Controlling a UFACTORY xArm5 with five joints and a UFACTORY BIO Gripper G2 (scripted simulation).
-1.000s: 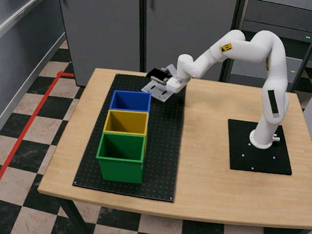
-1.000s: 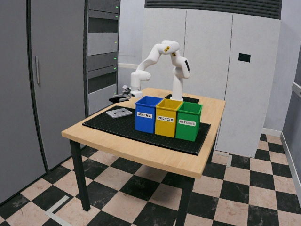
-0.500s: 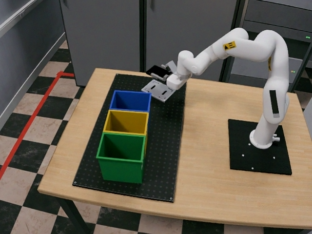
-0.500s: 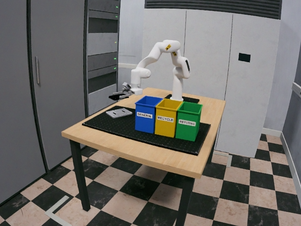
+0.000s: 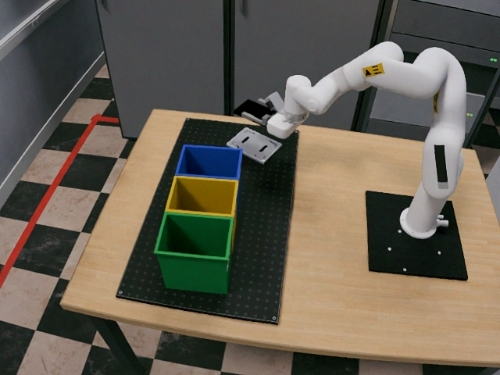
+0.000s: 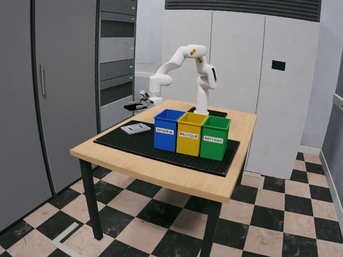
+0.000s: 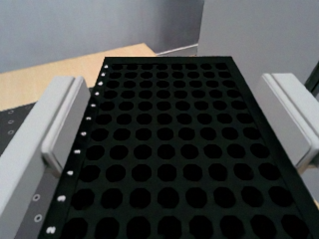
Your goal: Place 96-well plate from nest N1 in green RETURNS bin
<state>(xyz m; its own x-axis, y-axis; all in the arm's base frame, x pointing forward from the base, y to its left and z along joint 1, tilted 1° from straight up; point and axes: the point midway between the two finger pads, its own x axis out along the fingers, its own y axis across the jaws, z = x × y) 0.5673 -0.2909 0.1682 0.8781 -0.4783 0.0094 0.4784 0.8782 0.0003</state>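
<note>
Now: the green returns bin 90 mm ahead of my hand, 550 mm to the left of it and 80 mm below it. The rest, counted from my hand: black 96-well plate: 10 mm below; plate nest N1: 160 mm below; blue general bin: 100 mm ahead, 290 mm to the left, 80 mm below.
</note>
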